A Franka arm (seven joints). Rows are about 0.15 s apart.
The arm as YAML. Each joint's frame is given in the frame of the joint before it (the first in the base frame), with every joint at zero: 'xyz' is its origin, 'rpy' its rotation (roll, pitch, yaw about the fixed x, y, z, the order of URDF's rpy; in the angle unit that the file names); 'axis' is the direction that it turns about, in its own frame. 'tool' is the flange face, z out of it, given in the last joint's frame.
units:
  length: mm
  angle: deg
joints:
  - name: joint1
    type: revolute
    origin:
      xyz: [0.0, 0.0, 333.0]
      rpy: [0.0, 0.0, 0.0]
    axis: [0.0, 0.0, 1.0]
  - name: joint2
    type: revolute
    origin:
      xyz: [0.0, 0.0, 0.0]
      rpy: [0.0, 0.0, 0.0]
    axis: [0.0, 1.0, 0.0]
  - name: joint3
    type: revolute
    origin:
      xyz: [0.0, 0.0, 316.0]
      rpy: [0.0, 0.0, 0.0]
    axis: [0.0, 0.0, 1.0]
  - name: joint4
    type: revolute
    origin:
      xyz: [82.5, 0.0, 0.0]
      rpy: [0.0, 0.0, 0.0]
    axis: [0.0, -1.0, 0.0]
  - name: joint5
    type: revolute
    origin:
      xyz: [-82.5, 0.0, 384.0]
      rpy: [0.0, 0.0, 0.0]
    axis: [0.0, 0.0, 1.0]
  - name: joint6
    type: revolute
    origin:
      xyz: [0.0, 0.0, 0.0]
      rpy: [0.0, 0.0, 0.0]
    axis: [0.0, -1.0, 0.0]
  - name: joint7
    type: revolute
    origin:
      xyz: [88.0, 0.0, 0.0]
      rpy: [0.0, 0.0, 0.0]
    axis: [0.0, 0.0, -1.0]
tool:
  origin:
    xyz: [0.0, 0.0, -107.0]
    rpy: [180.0, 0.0, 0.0]
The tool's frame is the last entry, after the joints.
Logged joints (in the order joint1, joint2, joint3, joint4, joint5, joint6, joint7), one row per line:
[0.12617, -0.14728, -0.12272, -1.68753, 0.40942, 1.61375, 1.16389]
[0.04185, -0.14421, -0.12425, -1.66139, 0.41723, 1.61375, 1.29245]
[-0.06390, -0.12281, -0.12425, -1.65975, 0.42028, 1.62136, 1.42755]
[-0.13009, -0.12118, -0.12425, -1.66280, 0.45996, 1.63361, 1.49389]
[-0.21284, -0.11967, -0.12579, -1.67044, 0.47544, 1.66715, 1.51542]
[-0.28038, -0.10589, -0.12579, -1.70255, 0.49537, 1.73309, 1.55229]
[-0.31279, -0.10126, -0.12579, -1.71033, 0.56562, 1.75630, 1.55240]
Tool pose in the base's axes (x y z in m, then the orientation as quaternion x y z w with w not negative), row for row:
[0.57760, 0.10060, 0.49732, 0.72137, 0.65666, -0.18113, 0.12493]
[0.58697, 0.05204, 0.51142, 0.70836, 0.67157, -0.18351, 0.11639]
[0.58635, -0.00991, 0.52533, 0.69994, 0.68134, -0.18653, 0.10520]
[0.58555, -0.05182, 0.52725, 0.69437, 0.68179, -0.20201, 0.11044]
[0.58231, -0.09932, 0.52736, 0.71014, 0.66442, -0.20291, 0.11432]
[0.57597, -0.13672, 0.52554, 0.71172, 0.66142, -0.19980, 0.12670]
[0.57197, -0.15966, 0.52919, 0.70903, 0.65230, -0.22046, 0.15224]
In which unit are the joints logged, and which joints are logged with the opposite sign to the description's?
The joints are logged in radians. Opposite sign: joint2, joint3, joint5, joint7.
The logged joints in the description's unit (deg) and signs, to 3 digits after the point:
[7.229, 8.439, 7.031, -96.688, -23.458, 92.461, -66.686]
[2.398, 8.263, 7.119, -95.191, -23.906, 92.461, -74.052]
[-3.661, 7.036, 7.119, -95.097, -24.080, 92.897, -81.793]
[-7.454, 6.943, 7.119, -95.271, -26.354, 93.599, -85.594]
[-12.195, 6.857, 7.207, -95.709, -27.241, 95.521, -86.827]
[-16.065, 6.067, 7.207, -97.549, -28.383, 99.299, -88.940]
[-17.922, 5.802, 7.207, -97.995, -32.408, 100.629, -88.946]

